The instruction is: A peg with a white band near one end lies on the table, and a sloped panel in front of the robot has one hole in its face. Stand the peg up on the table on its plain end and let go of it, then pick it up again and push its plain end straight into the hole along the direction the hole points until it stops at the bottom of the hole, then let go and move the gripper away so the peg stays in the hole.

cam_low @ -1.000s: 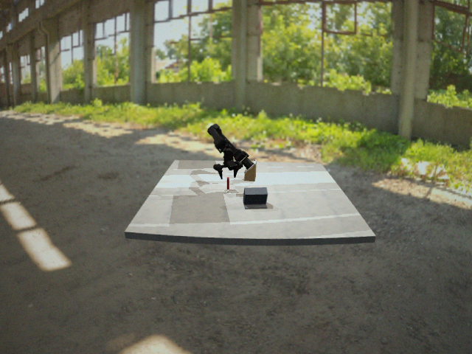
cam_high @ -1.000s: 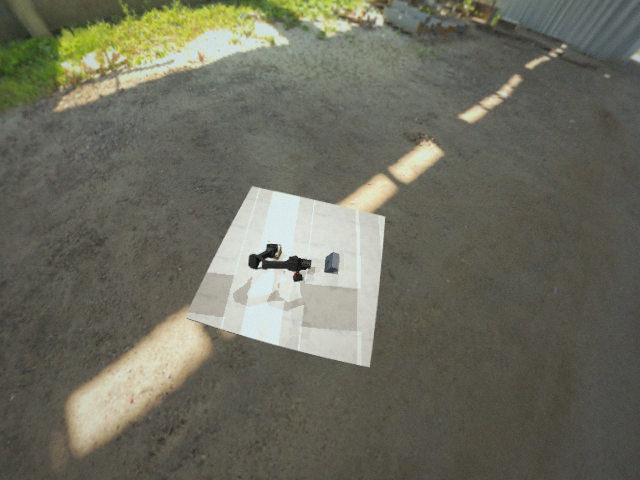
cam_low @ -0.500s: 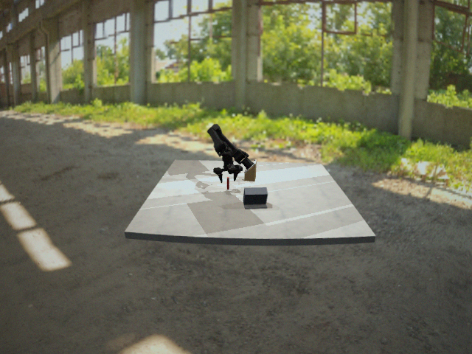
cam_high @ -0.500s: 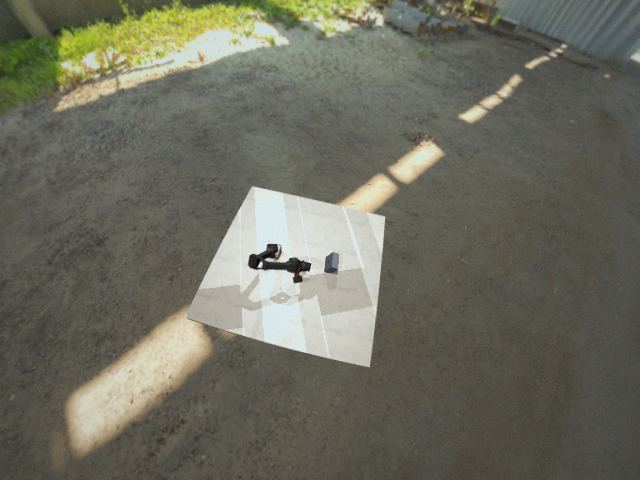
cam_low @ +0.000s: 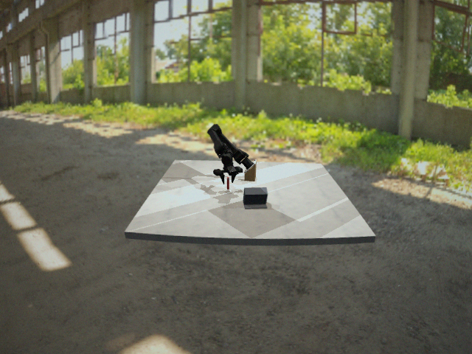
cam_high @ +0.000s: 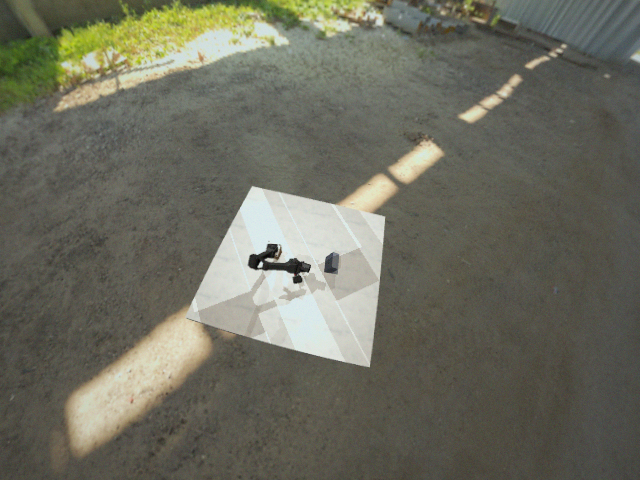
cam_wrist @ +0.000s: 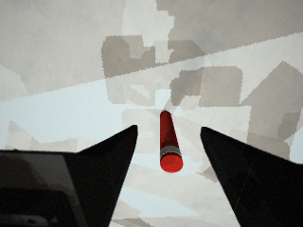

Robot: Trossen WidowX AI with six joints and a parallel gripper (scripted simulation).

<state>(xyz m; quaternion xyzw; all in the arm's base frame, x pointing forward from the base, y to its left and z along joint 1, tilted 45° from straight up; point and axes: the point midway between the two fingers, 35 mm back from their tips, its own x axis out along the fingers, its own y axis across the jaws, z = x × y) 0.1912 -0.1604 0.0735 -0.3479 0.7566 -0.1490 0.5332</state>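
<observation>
Now: gripper tip 20 mm below the red peg. Round my gripper tip: sloped panel: 250 mm ahead, 150 mm to the left, 10 mm above.
</observation>
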